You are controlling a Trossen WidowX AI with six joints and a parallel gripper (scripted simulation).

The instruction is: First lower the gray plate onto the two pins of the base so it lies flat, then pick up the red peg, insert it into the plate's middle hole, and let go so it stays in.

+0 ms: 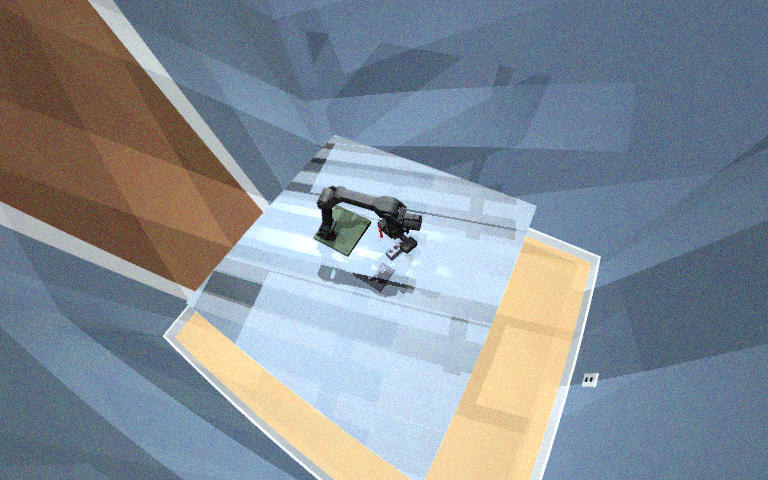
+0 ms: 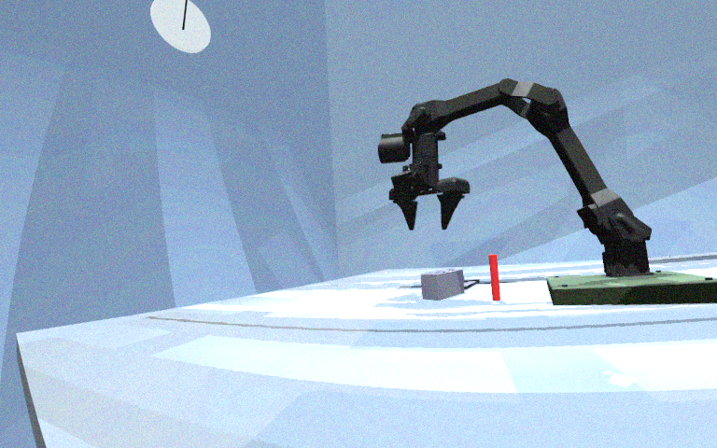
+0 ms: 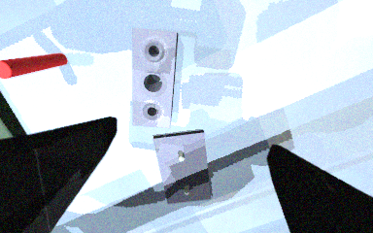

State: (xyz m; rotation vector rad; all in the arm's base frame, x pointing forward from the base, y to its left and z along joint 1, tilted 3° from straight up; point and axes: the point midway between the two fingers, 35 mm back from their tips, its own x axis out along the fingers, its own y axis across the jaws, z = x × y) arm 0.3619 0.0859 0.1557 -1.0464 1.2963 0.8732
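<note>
My gripper tip is 3 cm past the gray plate, 2 cm to the right of it and 10 cm above it. Round my gripper tip: red peg (14 cm behind, 5 cm to the left, 10 cm below); then base (3 cm behind, 13 cm to the right, 13 cm below).
</note>
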